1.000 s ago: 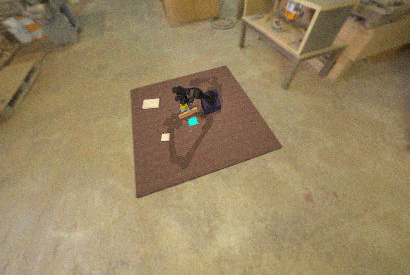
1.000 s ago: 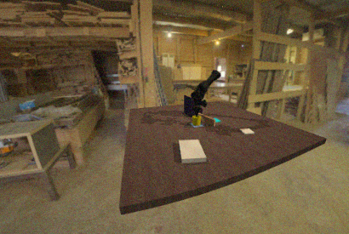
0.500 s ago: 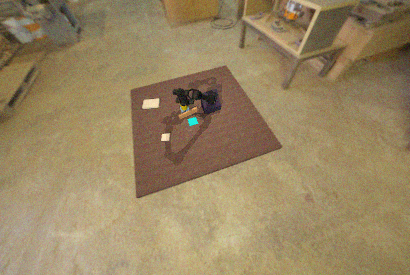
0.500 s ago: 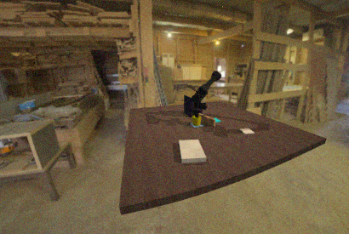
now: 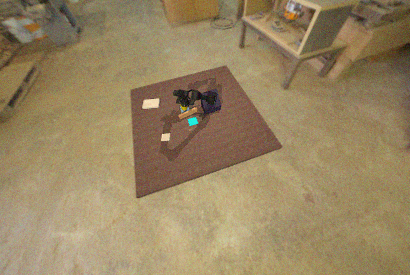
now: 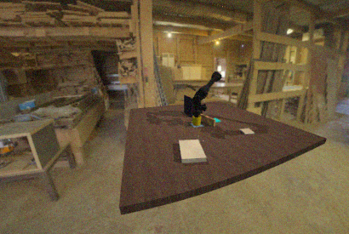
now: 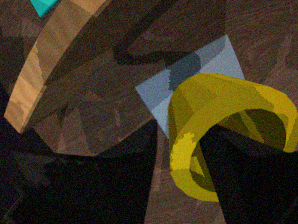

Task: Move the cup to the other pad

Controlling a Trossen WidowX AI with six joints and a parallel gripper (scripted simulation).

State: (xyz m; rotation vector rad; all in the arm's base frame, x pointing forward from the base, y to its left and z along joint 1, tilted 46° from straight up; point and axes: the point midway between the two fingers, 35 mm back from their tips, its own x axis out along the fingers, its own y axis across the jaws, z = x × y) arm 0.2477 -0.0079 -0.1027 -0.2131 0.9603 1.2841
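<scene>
Right now the pale blue pad is 3 cm ahead of my gripper tip, 1 cm to the right of it and 5 cm below it. Round my gripper tip: small wooden block 9 cm to the left, 2 cm below; yellow cup 2 cm ahead, 1 cm to the right; cyan pad 2 cm behind, 18 cm to the left, 5 cm below.
</scene>
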